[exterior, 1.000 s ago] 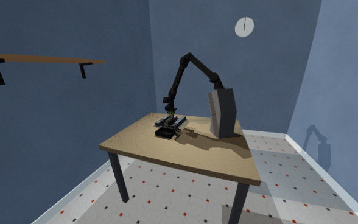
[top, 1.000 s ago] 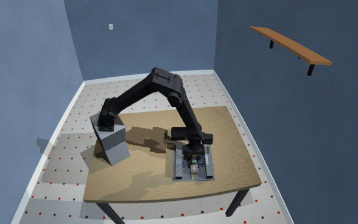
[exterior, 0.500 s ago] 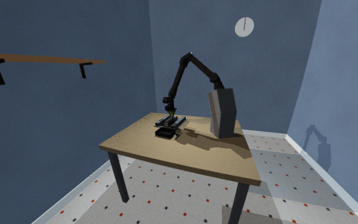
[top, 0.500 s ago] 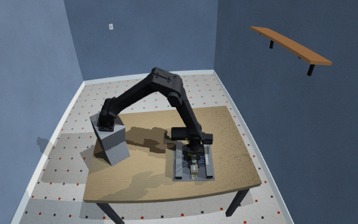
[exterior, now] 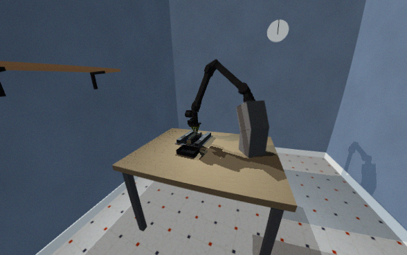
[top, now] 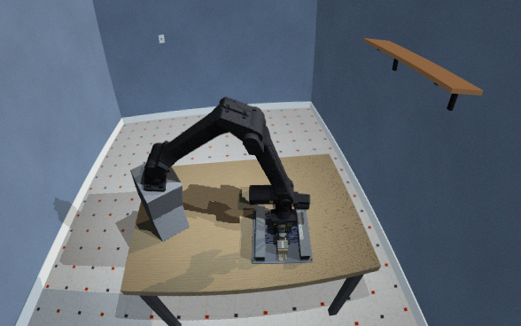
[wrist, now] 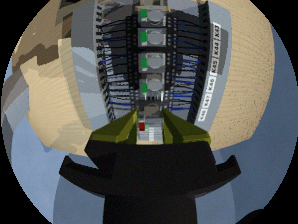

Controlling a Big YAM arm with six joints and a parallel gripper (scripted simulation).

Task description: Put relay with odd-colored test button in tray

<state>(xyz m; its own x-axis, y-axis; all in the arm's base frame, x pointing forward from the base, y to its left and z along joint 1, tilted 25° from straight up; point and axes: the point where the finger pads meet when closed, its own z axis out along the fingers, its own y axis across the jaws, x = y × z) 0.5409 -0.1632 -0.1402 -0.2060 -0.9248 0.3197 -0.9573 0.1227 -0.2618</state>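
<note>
Now: hand right at the relay. Also, from my hand: black tray (1 cm behind, 28 cm to the left, 6 cm below).
</note>
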